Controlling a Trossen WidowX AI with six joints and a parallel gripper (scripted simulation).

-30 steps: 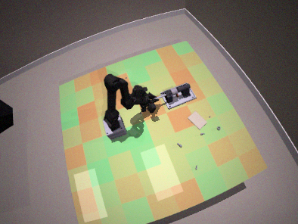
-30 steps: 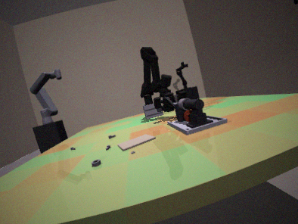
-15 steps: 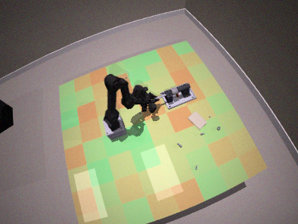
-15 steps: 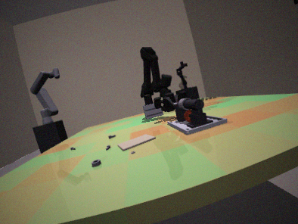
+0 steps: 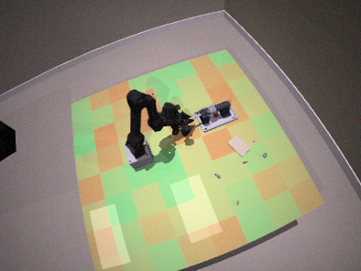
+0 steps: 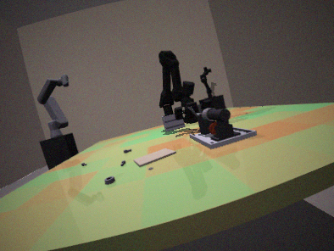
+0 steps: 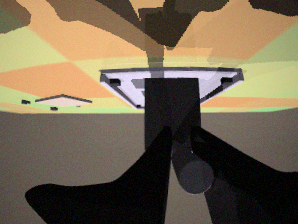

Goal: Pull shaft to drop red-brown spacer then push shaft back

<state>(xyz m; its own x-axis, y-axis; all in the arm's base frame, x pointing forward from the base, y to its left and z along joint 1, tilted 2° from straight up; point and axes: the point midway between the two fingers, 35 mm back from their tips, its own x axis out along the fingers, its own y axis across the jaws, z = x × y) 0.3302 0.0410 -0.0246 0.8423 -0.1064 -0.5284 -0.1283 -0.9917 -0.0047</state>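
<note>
My gripper tip is now 5 cm short of the shaft, 1 cm to the left of it and 2 cm below it. The rest, counted from my gripper tip: flat tan plate 15 cm ahead, 26 cm to the right, 6 cm below; red-brown spacer 15 cm ahead, 2 cm to the right, 3 cm below.
</note>
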